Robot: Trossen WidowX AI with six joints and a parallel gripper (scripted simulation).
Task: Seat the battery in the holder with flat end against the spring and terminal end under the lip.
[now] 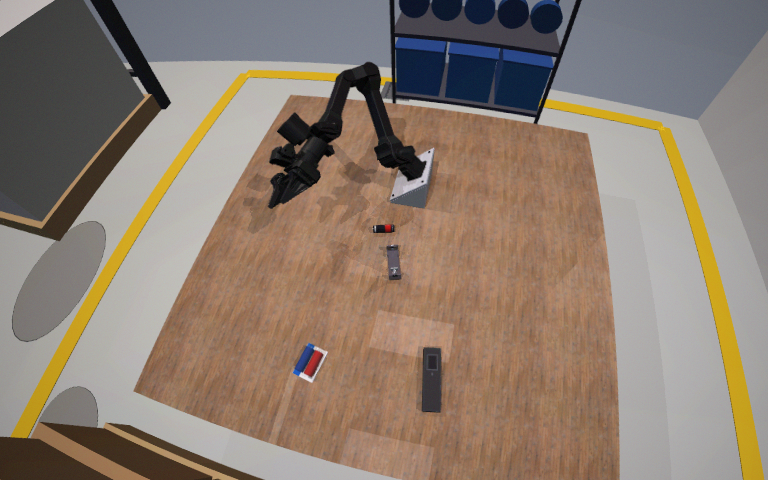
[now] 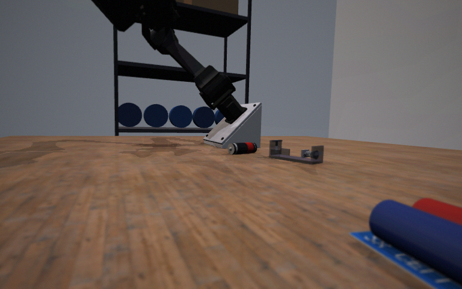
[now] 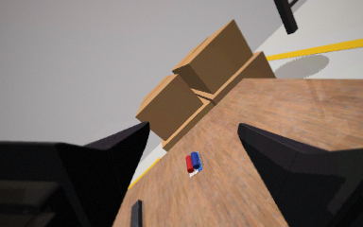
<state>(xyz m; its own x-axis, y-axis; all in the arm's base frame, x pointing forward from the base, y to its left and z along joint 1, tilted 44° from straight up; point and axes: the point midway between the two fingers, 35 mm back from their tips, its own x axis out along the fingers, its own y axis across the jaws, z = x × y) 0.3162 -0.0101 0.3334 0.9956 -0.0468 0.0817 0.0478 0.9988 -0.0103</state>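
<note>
Right now the battery is 18 cm behind my gripper tip, 20 cm to the left of it and 27 cm below it. Also, from my gripper tip: card 27 cm ahead, 15 cm to the left, 27 cm below; flat black device 20 cm ahead, 47 cm to the left, 26 cm below.
</note>
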